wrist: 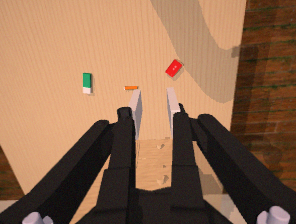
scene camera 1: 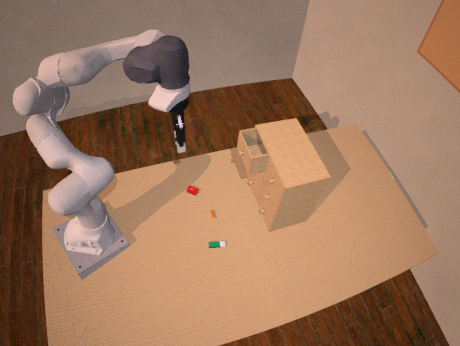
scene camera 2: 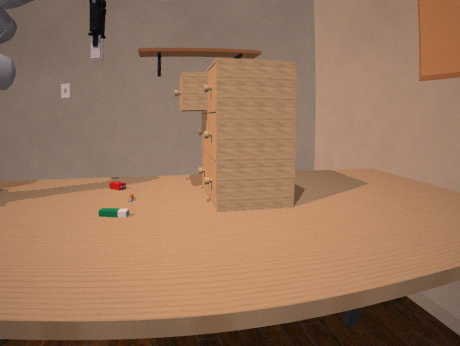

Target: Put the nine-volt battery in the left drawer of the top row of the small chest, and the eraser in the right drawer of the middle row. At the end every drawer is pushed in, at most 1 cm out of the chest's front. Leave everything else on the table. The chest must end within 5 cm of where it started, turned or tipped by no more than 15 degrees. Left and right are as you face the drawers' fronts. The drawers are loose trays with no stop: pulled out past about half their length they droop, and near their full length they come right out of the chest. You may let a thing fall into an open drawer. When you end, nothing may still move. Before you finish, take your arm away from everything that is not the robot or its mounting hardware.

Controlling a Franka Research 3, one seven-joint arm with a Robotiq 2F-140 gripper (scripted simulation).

Labels:
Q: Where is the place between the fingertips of my gripper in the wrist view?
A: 154, 99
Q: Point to a small wooden chest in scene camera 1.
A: At 304, 177

